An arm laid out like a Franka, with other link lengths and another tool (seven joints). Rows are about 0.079 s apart.
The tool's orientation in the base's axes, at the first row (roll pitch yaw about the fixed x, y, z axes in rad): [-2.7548 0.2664 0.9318]
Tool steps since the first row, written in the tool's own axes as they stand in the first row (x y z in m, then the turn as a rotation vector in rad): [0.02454 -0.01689 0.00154 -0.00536 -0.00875 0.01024]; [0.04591 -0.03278 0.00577 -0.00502 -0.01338 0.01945]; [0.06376 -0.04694 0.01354 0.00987 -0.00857 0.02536]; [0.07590 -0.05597 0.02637 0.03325 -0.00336 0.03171]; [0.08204 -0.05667 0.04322 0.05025 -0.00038 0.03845]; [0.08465 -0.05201 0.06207 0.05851 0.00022 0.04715]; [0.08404 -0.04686 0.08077 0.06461 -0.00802 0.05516]
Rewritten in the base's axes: [0.00187 0.02972 -0.00169 -0.01366 0.00168 -0.00455]; [0.00140 0.05644 -0.00531 -0.02076 0.00514 -0.01119]; [-0.00150 0.07944 -0.01180 -0.01155 0.01380 -0.02214]; [-0.00644 0.09492 -0.02317 0.00262 0.02880 -0.03586]; [-0.01094 0.10061 -0.03959 0.01142 0.04028 -0.04744]; [-0.01470 0.10024 -0.05881 0.01268 0.04655 -0.05761]; [-0.01991 0.09706 -0.07724 0.00696 0.05672 -0.06337]
